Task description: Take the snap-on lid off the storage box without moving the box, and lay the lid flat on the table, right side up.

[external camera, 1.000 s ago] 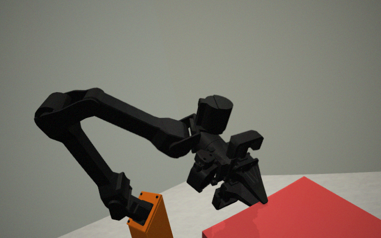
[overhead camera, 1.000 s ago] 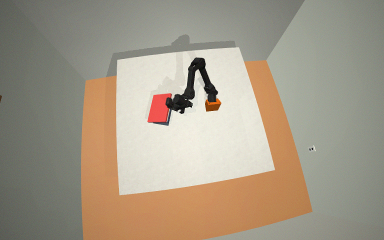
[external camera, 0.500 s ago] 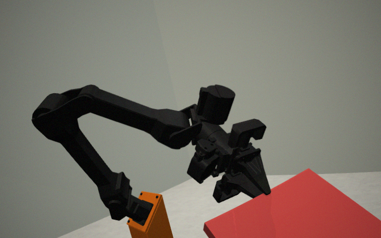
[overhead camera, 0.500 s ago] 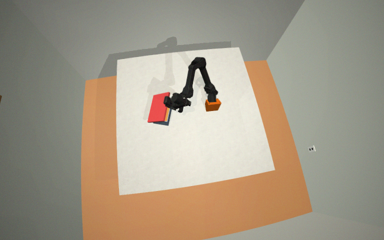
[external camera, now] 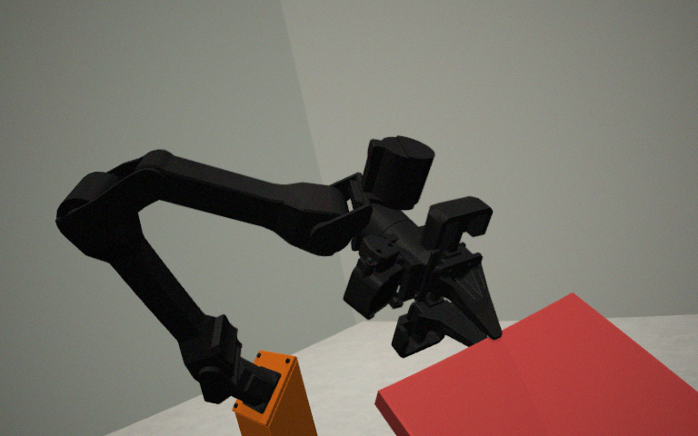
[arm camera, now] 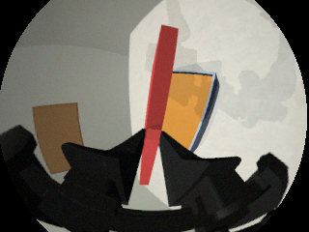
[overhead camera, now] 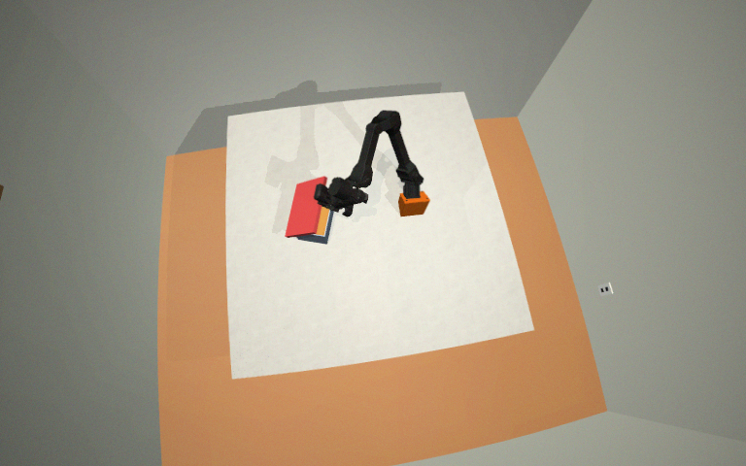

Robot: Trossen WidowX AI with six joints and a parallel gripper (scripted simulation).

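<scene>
The red lid lies 60 mm ahead of my gripper tip, 50 mm below it and 10 mm to the right of it. The rest, counted from my gripper tip: storage box (140 mm below, 30 mm ahead, 10 mm to the right).
</scene>
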